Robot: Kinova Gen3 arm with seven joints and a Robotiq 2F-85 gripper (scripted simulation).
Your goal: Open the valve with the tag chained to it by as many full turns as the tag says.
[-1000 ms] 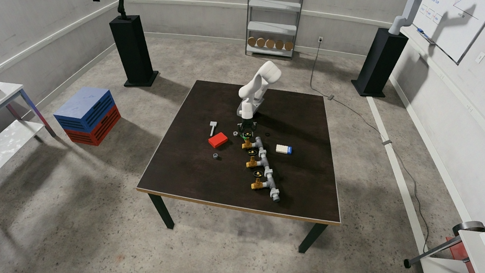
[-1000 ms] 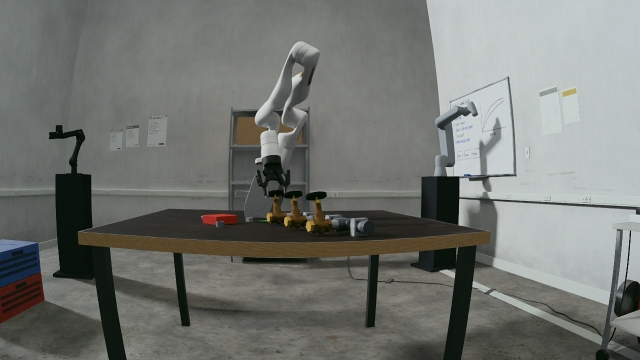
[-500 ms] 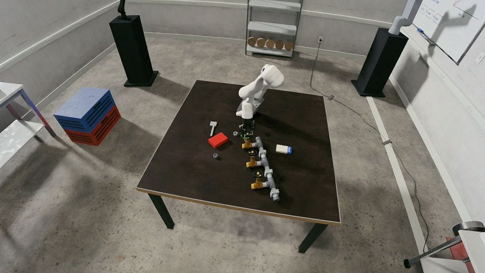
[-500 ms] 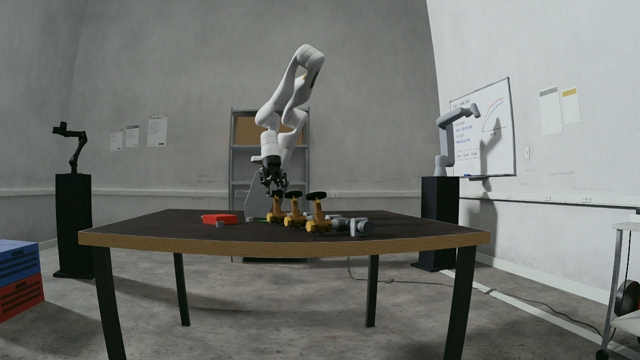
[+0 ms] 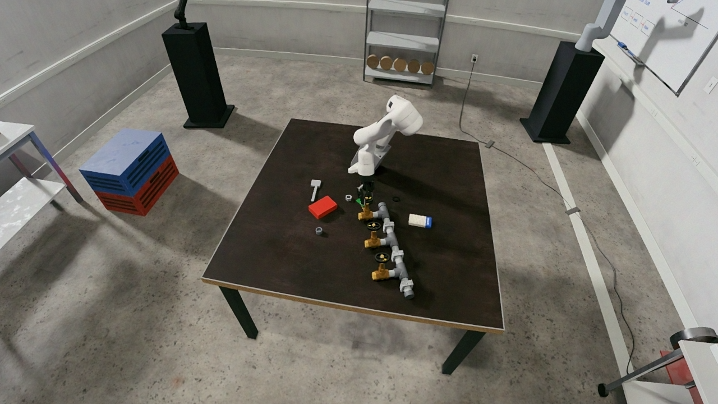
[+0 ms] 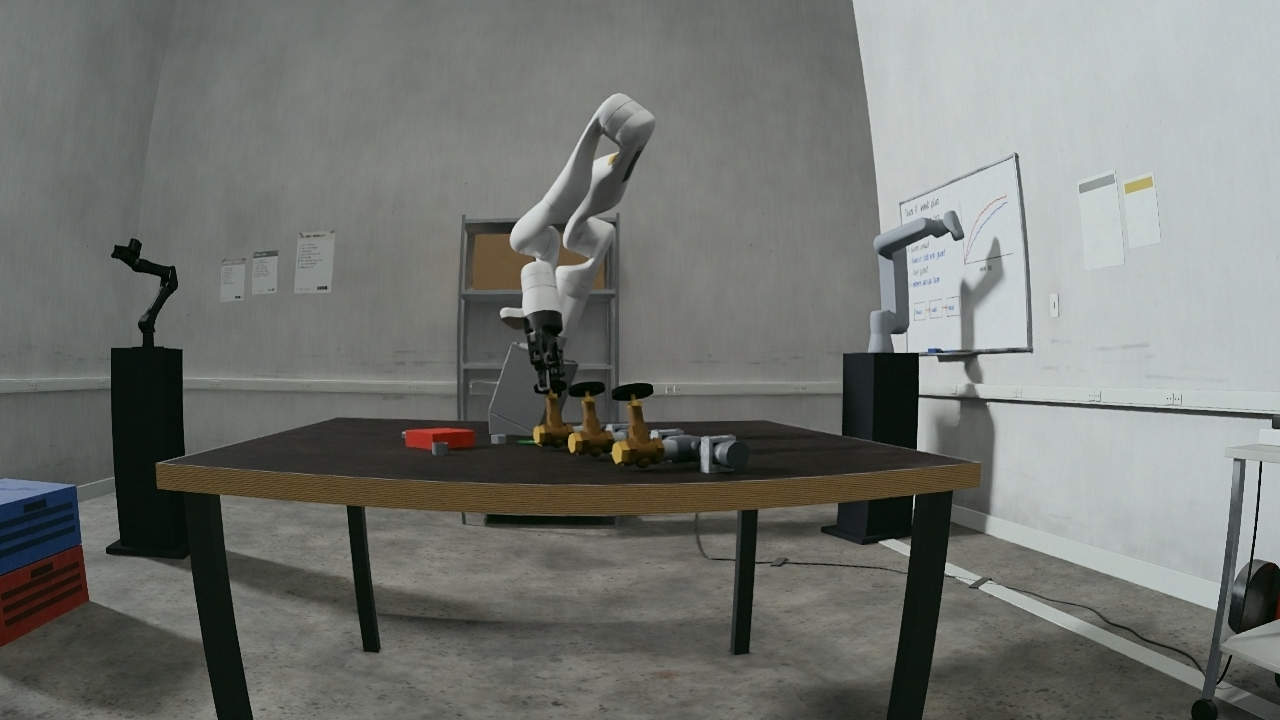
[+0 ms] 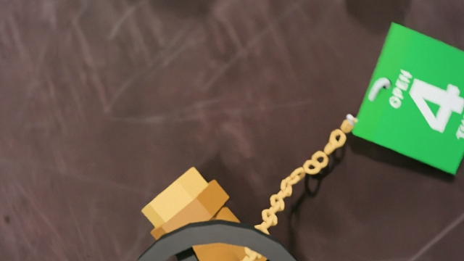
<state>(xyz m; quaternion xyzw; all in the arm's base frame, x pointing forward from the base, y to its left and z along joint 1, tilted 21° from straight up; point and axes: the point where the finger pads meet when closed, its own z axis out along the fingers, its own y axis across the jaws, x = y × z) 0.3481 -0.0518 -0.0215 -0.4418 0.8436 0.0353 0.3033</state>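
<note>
Now: hand 9 cm past the green tag, 2 cm to the left of it and 11 cm above it. From my hand the other things lie so: white-and-blue box 4 cm ahead, 27 cm to the left, 11 cm below; red block 3 cm behind, 22 cm to the right, 10 cm below; small grey ring 12 cm ahead, 22 cm to the right, 11 cm below.
</note>
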